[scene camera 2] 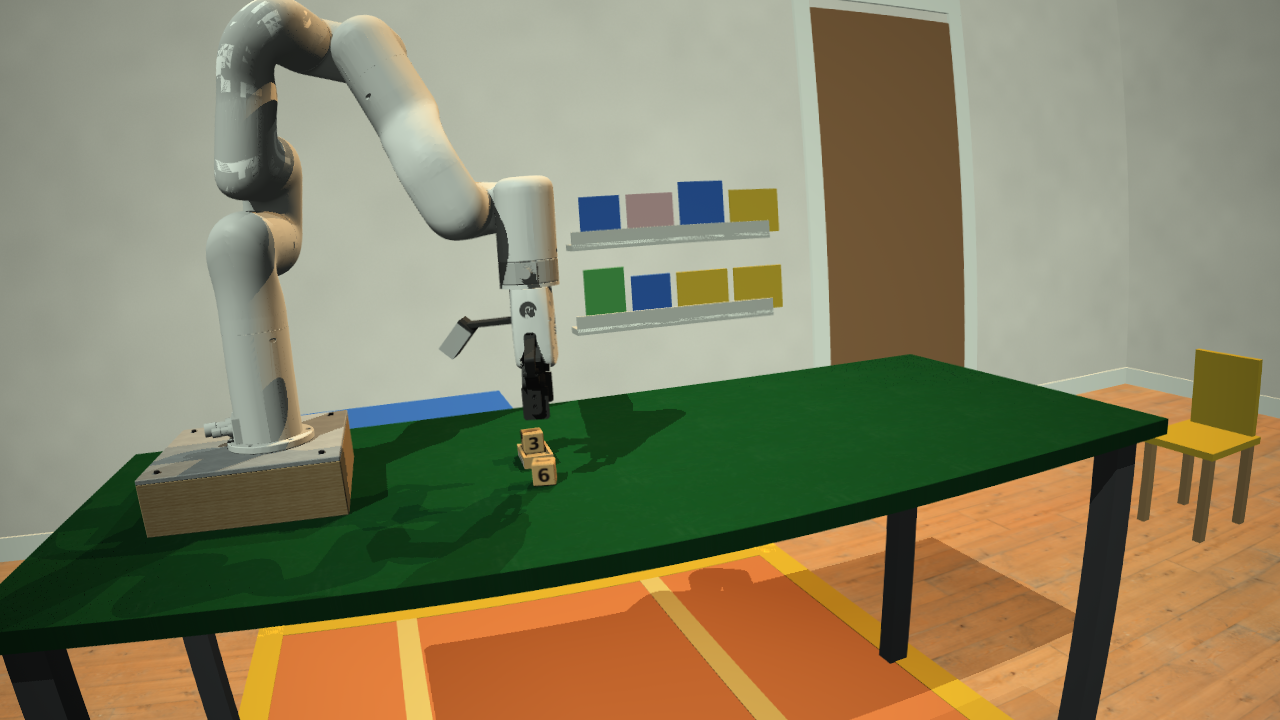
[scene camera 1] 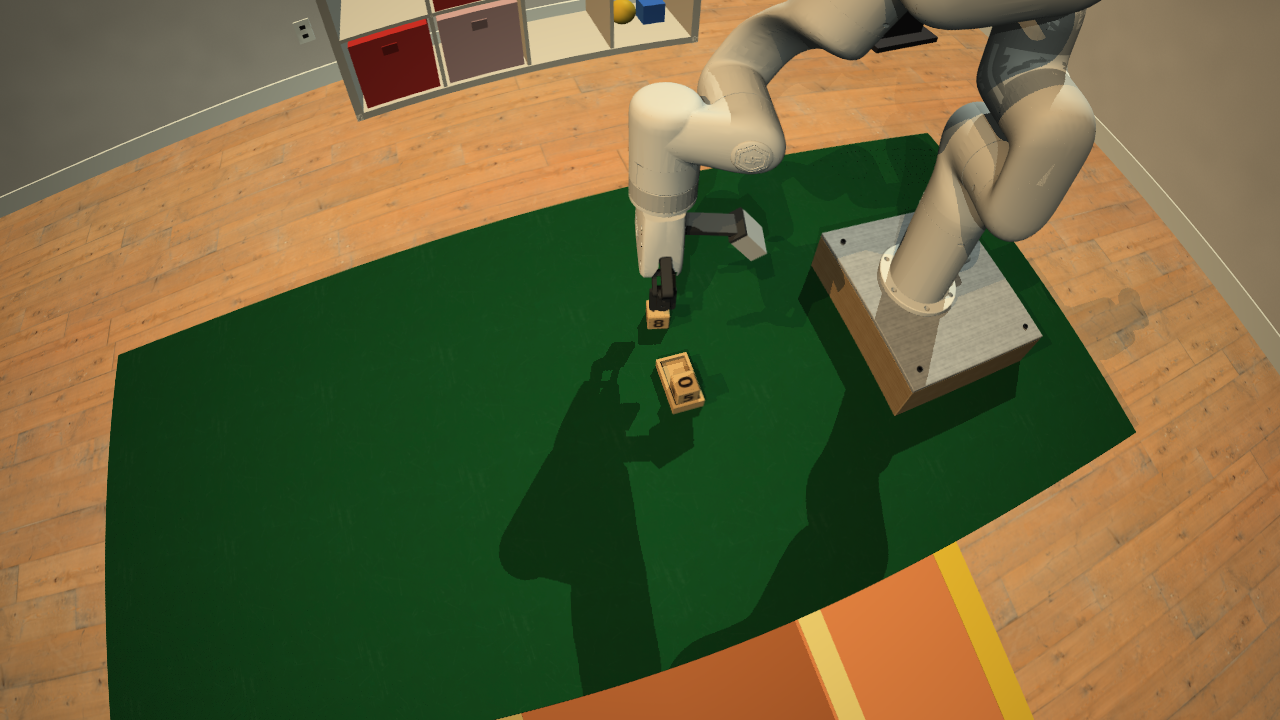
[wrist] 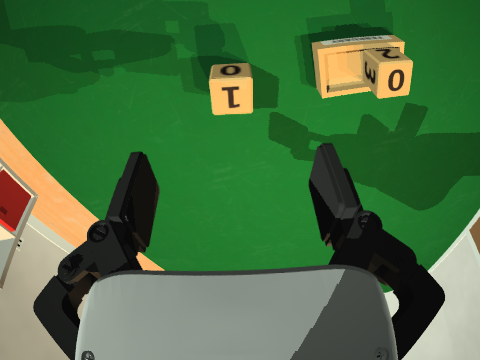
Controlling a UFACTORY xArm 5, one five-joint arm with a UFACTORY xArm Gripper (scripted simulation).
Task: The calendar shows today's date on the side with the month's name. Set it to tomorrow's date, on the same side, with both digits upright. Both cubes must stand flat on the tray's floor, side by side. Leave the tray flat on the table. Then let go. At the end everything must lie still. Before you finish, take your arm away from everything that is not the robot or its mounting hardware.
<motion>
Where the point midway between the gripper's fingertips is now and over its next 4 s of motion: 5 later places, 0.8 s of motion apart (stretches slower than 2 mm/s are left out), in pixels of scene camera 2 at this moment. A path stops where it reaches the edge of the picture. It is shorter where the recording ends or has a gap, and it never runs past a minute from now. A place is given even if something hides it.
My gripper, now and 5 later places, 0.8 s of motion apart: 539,410; 538,419; 539,439; 541,455; 541,461; 543,474
</motion>
